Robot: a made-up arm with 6 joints.
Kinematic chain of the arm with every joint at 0, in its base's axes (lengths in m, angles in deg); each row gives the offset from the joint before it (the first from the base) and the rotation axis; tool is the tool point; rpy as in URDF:
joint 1: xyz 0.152 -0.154 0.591 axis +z
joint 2: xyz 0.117 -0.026 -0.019 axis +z
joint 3: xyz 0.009 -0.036 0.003 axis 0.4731 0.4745 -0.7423
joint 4: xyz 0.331 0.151 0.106 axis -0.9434 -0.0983 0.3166
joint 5: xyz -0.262 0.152 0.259 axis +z
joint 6: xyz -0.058 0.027 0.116 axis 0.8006 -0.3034 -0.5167
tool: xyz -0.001 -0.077 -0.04 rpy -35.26 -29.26 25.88
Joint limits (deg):
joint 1: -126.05..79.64
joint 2: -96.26..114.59
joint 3: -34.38..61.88
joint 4: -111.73..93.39
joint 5: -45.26..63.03
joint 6: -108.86..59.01
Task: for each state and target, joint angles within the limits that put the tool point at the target. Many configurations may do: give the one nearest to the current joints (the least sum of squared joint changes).
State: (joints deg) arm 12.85 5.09 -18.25 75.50 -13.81 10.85
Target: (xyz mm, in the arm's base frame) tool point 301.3 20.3 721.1
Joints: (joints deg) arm -26.70 14.95 23.50 93.36 -2.98 19.21
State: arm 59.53 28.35 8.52 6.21 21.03 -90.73
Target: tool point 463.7 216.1 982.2
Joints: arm 29.80 10.05 46.35 39.09 22.60 -83.71
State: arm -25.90 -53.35 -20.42 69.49 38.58 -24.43
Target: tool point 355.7 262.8 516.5
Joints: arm 18.38 -65.89 -34.38 84.90 53.51 -67.56
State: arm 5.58 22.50 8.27 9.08 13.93 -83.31
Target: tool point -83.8 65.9 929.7
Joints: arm 11.32 32.65 -15.77 27.99 13.06 -81.70
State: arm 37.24 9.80 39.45 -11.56 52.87 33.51
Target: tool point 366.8 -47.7 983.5
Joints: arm 39.37 10.64 7.91 -55.44 58.17 36.07
